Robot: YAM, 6 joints.
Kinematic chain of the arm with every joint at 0, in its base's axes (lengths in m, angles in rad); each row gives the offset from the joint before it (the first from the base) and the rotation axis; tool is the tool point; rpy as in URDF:
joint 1: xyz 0 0 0.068 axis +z
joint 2: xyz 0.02 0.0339 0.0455 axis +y
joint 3: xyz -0.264 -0.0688 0 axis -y
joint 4: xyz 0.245 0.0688 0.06 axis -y
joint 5: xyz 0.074 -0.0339 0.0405 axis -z
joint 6: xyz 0.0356 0 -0.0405 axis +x
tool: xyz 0 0 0 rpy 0 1.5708 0
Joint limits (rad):
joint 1: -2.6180..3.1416
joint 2: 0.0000..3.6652
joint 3: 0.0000..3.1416
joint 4: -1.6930..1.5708
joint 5: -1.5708..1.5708
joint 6: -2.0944..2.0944
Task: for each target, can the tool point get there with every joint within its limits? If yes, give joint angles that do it. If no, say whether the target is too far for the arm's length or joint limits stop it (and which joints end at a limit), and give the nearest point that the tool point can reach.
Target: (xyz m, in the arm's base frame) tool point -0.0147 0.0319 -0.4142
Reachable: no: joint limits stop it (at a limit: joint 2) | nearest point -0.0321 0.0698 -0.3369 | short by 0.088 m
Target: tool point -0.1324 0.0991 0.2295
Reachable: yes | joints 2.5865 0.8910 0.6498 -0.7486 0.4190 -1.4024
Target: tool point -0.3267 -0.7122 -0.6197
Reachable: no: too far | nearest point -0.2040 -0.4446 -0.2888 | short by 0.443 m
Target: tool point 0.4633 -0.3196 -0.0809
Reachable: yes | joints -0.5658 3.0983 2.3578 -0.2357 0.6446 -0.3744
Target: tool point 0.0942 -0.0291 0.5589
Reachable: yes | joints -0.5543 0.9730 1.7862 -0.7329 -0.7716 -0.4444
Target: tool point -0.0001 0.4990 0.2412
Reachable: yes | joints 1.6298 2.1560 1.7014 0.0308 0.9680 -0.2910
